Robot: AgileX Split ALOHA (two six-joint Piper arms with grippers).
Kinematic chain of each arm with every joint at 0, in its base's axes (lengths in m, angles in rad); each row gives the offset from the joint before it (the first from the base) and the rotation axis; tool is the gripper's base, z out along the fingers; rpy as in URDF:
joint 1: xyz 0 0 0.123 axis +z
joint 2: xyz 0 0 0 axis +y
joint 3: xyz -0.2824 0 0.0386 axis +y
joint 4: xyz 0.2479 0 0.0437 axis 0.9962 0 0.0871
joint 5: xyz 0 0 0 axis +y
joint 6: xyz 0.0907 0 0.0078 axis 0.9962 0 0.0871
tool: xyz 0 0 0 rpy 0 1.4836 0
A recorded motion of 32 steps. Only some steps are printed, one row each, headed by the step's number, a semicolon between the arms.
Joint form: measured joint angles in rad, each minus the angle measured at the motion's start. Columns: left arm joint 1, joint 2, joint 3, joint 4, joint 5, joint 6; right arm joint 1, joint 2, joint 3, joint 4, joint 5, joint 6.
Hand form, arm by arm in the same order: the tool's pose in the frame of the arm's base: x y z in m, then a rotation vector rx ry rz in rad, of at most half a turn. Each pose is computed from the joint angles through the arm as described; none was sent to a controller.
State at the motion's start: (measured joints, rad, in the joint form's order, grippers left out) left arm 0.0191 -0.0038 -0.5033 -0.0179 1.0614 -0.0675; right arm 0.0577 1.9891 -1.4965 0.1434 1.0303 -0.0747
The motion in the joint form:
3: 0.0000 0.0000 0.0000 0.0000 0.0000 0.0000; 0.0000 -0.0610 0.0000 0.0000 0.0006 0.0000
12: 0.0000 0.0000 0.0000 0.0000 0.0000 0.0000; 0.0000 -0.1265 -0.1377 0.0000 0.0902 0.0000
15: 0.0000 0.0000 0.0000 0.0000 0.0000 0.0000; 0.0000 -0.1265 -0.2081 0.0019 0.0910 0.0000
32: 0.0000 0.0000 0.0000 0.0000 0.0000 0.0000; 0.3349 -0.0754 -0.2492 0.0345 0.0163 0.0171
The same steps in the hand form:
3: -0.0058 -0.0015 0.2780 -0.0873 2.0363 -0.0518; 0.3949 0.0340 0.2215 -0.1038 2.9376 0.1892
12: -0.0058 -0.0015 0.2780 -0.0873 2.0363 -0.0518; 0.3959 0.0346 0.2829 -0.1272 2.8227 0.1927
15: -0.0058 -0.0015 0.2780 -0.0873 2.0363 -0.0518; 0.4021 0.0351 0.3027 -0.1299 2.7529 0.1928
32: -0.0058 -0.0015 0.2780 -0.0873 2.0363 -0.0518; 0.3846 0.1744 0.2966 -0.5336 2.6616 0.3355

